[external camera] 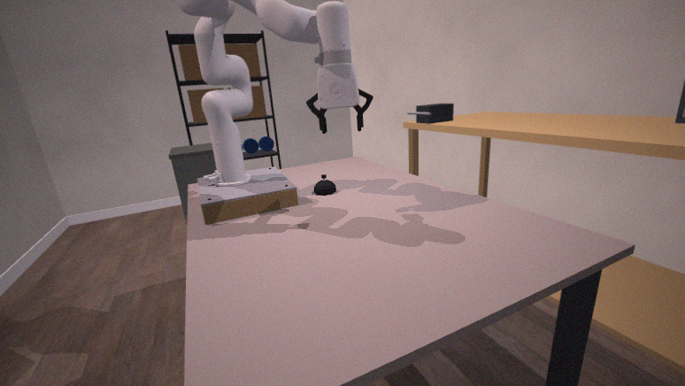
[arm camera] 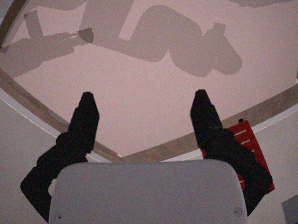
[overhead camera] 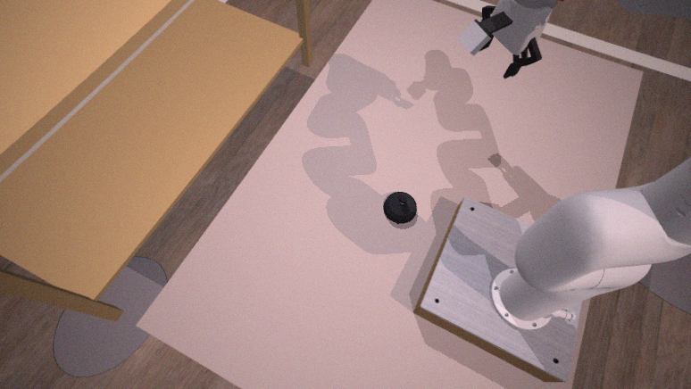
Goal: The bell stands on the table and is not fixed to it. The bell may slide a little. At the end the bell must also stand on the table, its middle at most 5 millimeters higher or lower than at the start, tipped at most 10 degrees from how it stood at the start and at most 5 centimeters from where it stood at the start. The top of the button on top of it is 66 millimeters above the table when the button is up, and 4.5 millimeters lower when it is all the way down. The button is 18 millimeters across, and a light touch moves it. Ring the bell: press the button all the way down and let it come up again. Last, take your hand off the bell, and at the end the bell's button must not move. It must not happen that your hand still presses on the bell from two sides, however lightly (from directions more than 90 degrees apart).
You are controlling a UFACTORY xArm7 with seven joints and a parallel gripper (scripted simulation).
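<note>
Right now my hand is 100 mm short of the small button, 300 mm to the right of it and 210 mm above it. Round my hand: black bell: 100 mm ahead, 300 mm to the left, 220 mm below.
</note>
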